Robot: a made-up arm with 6 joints.
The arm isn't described. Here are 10 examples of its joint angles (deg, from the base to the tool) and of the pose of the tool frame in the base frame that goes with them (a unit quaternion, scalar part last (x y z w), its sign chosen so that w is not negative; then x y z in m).
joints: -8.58 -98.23 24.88 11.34 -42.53 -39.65
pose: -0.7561 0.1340 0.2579 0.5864 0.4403 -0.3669 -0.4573
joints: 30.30 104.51 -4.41 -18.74 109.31 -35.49
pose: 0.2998 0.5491 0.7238 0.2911 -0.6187 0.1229 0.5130
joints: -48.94 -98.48 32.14 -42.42 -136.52 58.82
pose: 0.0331 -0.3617 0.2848 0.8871 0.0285 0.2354 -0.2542
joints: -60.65 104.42 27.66 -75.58 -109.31 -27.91
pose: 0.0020 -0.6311 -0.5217 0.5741 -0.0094 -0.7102 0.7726
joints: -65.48 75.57 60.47 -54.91 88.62 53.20
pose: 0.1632 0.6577 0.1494 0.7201 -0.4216 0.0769 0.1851
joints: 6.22 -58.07 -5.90 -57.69 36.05 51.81
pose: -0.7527 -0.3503 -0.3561 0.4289 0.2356 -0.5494 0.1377
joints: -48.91 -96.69 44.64 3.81 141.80 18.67
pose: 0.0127 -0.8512 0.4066 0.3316 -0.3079 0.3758 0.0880
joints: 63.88 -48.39 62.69 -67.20 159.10 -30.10
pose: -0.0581 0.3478 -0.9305 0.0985 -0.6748 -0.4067 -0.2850
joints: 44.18 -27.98 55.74 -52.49 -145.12 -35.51
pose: -0.3297 -0.4569 0.8185 0.1122 -0.4366 0.1829 -0.5163
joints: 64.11 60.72 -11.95 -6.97 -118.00 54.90
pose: 0.7230 -0.6259 -0.0392 0.2899 -0.2078 -0.0922 0.6888
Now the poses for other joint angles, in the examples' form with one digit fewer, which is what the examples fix.
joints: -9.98 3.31 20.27 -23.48 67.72 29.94
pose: -0.233 0.608 -0.230 0.723 -0.282 -0.003 -0.351
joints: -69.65 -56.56 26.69 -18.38 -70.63 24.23
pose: -0.159 -0.121 -0.252 0.947 0.482 -0.067 -0.221
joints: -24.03 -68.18 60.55 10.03 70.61 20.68
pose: -0.191 0.829 -0.447 0.276 -0.541 0.031 -0.245
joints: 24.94 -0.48 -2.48 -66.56 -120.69 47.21
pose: 0.104 -0.724 0.560 0.390 -0.235 0.418 -0.019
